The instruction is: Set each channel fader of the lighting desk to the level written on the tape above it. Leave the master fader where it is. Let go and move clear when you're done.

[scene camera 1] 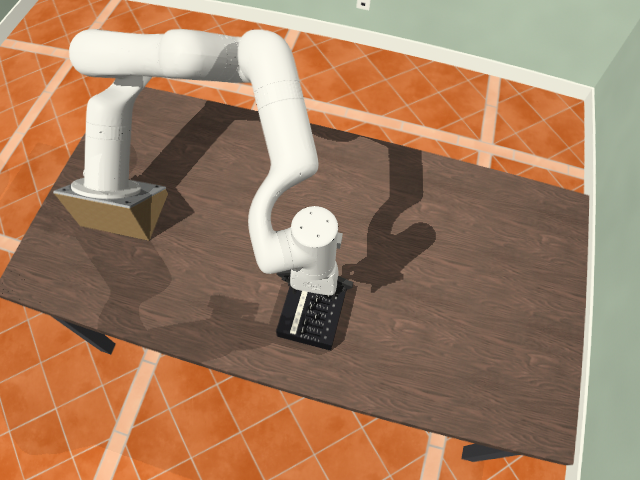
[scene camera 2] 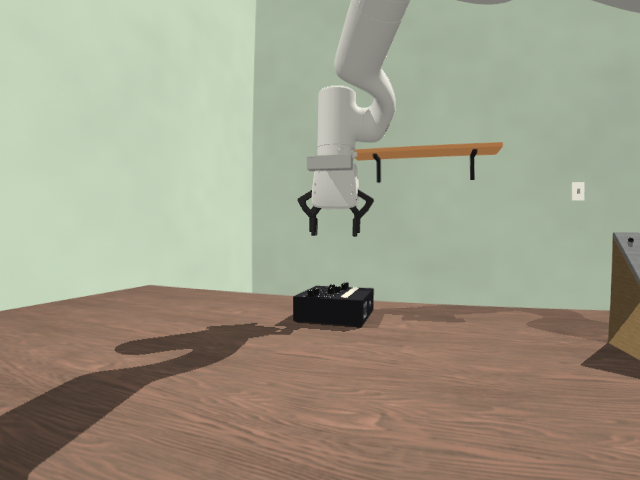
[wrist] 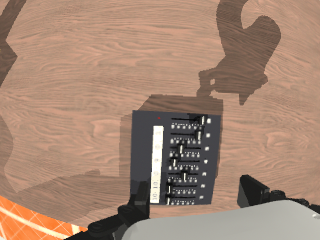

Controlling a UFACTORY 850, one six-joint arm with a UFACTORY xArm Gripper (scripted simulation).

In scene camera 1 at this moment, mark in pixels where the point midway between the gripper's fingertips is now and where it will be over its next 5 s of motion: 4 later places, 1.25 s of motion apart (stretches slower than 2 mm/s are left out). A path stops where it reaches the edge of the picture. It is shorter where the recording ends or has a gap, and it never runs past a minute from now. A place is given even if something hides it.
My gripper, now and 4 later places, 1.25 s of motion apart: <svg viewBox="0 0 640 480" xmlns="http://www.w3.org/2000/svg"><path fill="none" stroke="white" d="M314 291L361 298L336 295L311 292L305 309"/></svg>
